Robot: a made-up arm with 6 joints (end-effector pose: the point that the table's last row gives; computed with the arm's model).
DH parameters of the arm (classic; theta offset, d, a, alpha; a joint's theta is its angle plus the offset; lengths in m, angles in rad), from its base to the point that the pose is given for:
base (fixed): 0 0 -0.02 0
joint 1: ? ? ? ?
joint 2: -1.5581 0 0.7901 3.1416
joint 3: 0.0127 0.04 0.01 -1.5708
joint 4: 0 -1.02 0 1.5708
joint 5: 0 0.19 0.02 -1.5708
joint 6: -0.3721 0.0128 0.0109 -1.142
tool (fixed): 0.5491 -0.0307 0 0
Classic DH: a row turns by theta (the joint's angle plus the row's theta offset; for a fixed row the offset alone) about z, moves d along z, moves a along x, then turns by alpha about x.
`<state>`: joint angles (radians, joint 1 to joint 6).
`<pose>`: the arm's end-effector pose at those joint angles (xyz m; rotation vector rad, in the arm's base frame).
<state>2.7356 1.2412 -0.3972 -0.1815 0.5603 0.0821</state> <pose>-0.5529 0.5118 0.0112 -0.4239 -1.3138 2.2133</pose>
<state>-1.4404 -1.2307 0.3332 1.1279 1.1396 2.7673</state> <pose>-0.2310 0.8564 2.0360 -0.0082 -1.1798 -0.4004</pose>
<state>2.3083 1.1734 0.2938 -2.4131 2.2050 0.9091</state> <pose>-0.9896 0.8699 0.2379 -1.4284 -0.9839 -0.6628</pose>
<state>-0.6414 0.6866 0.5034 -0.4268 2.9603 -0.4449</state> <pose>1.0531 -1.0942 1.1043 0.0520 2.1577 0.8713</pose>
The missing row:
joint 1: 0 0.77 0.02 -1.5708
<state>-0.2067 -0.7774 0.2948 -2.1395 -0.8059 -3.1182</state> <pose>0.0688 0.0171 2.1850 1.3891 2.3632 0.7623</pose>
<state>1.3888 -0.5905 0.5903 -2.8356 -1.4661 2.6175</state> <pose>-0.1281 0.0496 2.3911 2.3717 -1.8364 -0.7486</pose>
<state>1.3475 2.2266 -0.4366 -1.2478 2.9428 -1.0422</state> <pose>0.0102 -0.3664 -0.0277 -0.0083 -1.5258 0.1110</pose>
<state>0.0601 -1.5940 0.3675 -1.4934 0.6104 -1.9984</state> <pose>-1.0205 -0.1080 1.7725 2.4248 -0.1244 1.5150</pose>
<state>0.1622 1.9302 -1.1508 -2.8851 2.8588 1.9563</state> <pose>-0.2884 0.1025 0.4128 0.6465 -0.5242 -0.8948</pose>
